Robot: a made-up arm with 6 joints. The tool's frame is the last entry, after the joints.
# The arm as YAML. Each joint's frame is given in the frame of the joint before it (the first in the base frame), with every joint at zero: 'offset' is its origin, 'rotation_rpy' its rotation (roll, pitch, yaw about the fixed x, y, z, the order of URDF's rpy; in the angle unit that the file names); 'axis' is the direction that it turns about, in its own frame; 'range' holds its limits. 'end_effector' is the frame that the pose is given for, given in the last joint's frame.
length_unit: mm
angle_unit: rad
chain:
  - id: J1
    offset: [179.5, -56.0, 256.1]
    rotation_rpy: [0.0, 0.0, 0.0]
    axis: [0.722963, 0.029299, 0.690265]
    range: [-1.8, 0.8]
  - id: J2
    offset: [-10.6, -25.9, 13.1]
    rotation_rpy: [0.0, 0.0, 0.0]
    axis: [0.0, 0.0, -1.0]
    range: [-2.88, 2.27]
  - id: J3
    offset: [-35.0, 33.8, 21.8]
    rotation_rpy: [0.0, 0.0, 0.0]
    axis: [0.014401, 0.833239, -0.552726]
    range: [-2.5, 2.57]
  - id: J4
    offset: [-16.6, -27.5, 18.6]
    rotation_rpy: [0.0, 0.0, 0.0]
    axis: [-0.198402, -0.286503, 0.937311]
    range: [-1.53, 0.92]
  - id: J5
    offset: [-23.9, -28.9, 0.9]
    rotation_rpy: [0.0, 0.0, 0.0]
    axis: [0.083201, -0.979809, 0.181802]
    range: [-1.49, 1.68]
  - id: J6
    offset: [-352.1, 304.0, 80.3]
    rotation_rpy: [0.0, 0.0, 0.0]
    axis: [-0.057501, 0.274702, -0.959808]
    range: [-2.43, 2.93]
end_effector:
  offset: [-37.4, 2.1, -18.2]
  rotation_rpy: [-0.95, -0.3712, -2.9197]
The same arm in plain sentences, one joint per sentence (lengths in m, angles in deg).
The arm has six revolute joints in a row. What follows holds with every joint at zero, and every direction is one of the base frame's. The first joint is mounted 0.1795 m along +x and 0.056 m along -y and 0.2561 m along +z from the base frame's origin and turns about the direction (0.722963, 0.029299, 0.690265), from -103.13 to 45.84 deg. The second joint is mounted 0.0106 m along -x and 0.0259 m along -y and 0.0131 m along +z from the first joint and turns about -z, from -165.01 to 130.06 deg. The third joint is mounted 0.035 m along -x and 0.0338 m along +y and 0.0218 m along +z from the second joint and turns about the direction (0.014401, 0.833239, -0.552726), from -143.24 to 147.25 deg. The fourth joint is mounted 0.0166 m along -x and 0.0275 m along -y and 0.0186 m along +z from the third joint and turns about the direction (-0.198402, -0.286503, 0.937311), from -87.66 to 52.71 deg. The fifth joint is mounted 0.0239 m along -x and 0.0289 m along -y and 0.0009 m along +z from the fourth joint and turns about the direction (0.083201, -0.979809, 0.181802), from -85.37 to 96.26 deg. The sixth joint is mounted 0.3521 m along -x and 0.304 m along +y and 0.0803 m along +z from the fifth joint and turns about the direction (-0.057501, 0.274702, -0.959808), from -139.23 to 167.88 deg. The tool frame, which is the frame that the pose is given for, is mounted 0.0374 m along -x and 0.0021 m along +y and 0.0182 m along -z from the sixth joint; its axes are the base frame's turned by roll -54.43, pitch -21.27 and yaw -167.29 deg (as in URDF: about the fixed x, then y, then z).
